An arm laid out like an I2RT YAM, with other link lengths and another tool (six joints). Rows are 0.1 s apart.
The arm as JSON. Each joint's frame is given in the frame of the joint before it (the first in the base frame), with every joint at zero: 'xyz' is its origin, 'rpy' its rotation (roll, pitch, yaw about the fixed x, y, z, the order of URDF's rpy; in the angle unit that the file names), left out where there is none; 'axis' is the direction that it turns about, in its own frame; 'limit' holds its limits. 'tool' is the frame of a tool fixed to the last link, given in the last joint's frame.
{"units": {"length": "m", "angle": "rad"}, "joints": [
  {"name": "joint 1", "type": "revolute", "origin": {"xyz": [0.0, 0.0, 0.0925]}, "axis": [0.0, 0.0, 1.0], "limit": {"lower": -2.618, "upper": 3.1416}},
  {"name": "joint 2", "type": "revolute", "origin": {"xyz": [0.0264, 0.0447, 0.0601], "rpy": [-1.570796, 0.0, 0.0]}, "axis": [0.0, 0.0, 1.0], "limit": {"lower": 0.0, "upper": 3.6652}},
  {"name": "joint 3", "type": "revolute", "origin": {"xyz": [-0.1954, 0.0, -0.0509], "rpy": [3.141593, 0.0, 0.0]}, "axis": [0.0, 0.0, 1.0], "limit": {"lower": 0.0, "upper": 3.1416}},
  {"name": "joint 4", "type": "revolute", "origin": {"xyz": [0.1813, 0.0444, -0.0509]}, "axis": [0.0, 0.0, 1.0], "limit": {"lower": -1.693, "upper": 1.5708}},
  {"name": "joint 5", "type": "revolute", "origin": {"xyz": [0.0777, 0.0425, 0.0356], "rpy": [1.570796, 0.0, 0.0]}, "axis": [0.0, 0.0, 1.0], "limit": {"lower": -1.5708, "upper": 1.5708}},
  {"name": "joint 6", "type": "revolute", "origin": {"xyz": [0.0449, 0.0, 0.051], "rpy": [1.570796, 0.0, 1.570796]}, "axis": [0.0, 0.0, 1.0], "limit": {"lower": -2.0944, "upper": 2.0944}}
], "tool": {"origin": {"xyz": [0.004, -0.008, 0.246], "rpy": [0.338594, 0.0, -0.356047]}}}
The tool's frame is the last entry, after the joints.
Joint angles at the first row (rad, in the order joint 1, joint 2, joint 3, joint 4, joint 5, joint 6):
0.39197, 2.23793, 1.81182, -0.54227, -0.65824, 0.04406
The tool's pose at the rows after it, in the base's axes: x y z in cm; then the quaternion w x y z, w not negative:
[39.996 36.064 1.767 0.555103 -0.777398 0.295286 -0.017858]
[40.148 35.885 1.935 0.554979 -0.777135 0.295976 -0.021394]
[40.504 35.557 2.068 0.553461 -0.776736 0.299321 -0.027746]
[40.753 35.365 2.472 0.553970 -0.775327 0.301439 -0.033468]
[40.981 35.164 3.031 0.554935 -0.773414 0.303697 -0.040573]
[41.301 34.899 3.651 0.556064 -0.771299 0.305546 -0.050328]
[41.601 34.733 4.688 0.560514 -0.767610 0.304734 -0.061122]
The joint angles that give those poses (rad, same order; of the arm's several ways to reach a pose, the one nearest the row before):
0.38776, 2.22874, 1.80721, -0.54151, -0.65404, 0.04405
0.38548, 2.22074, 1.80303, -0.54152, -0.64946, 0.04444
0.38204, 2.21313, 1.80113, -0.54189, -0.63840, 0.04863
0.38053, 2.19862, 1.79578, -0.54112, -0.63038, 0.05513
0.38014, 2.17653, 1.78438, -0.53808, -0.62009, 0.06428
0.37976, 2.15060, 1.76875, -0.53083, -0.60597, 0.07343
0.37975, 2.11548, 1.74965, -0.52092, -0.59530, 0.08258

